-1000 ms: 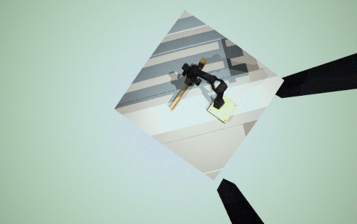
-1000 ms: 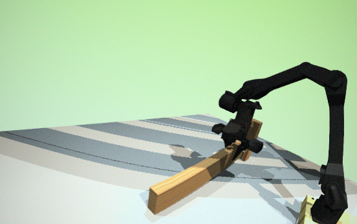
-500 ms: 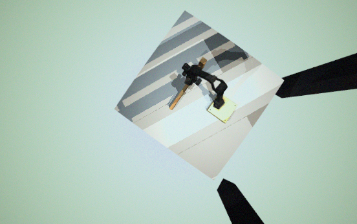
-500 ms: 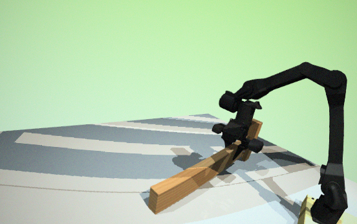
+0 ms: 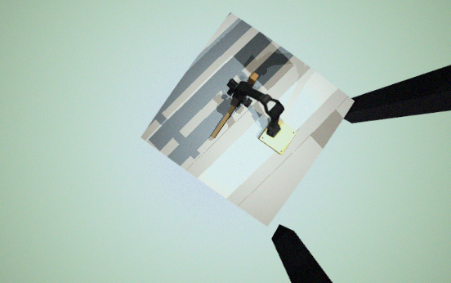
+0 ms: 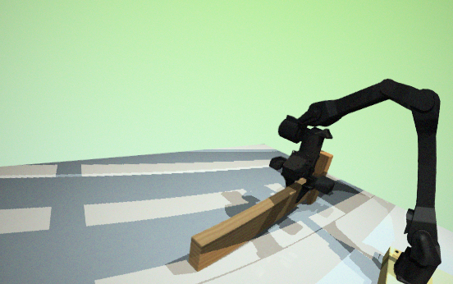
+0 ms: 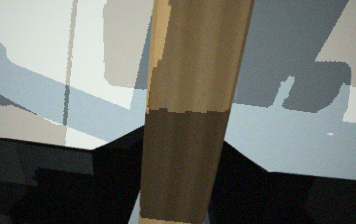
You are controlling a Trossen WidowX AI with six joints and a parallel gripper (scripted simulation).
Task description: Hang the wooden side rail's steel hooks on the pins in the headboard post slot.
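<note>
Now: gripper tip 20 mm past the wooden headboard post, 160 mm to the left of it and 40 mm below it.
</note>
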